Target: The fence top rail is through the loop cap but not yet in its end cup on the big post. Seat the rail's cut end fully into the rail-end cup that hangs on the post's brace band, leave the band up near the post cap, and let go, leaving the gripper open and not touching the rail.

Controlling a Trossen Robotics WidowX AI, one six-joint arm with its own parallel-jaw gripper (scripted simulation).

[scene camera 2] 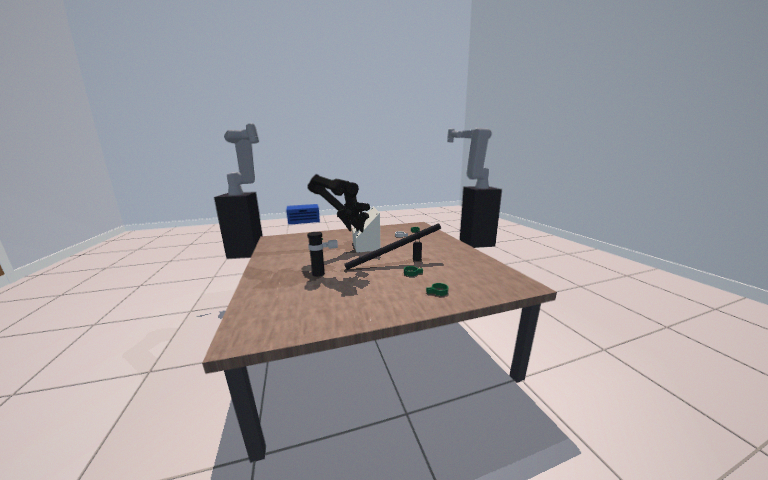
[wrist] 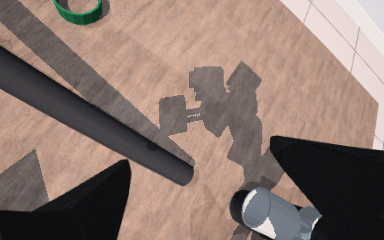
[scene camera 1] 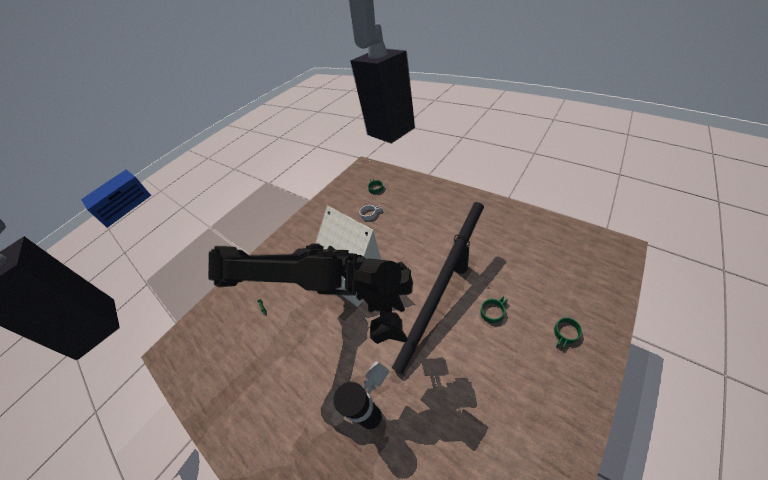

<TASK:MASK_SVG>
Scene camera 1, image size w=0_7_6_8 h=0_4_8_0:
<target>my gripper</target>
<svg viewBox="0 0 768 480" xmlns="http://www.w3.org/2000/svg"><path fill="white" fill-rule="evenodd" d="M403 262L397 262L402 278L399 287L393 293L385 294L369 289L360 292L356 291L356 298L359 301L363 299L368 304L370 312L380 311L380 317L371 320L370 338L376 344L387 339L401 342L408 341L408 337L403 332L402 319L400 319L396 312L392 312L392 307L401 312L405 311L399 296L410 295L413 291L411 270Z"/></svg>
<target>dark top rail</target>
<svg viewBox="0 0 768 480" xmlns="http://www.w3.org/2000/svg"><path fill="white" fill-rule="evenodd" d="M481 203L473 203L474 205L459 234L465 237L457 236L445 265L408 335L408 341L405 342L392 366L400 374L403 374L475 229L477 220L484 209Z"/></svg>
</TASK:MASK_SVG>
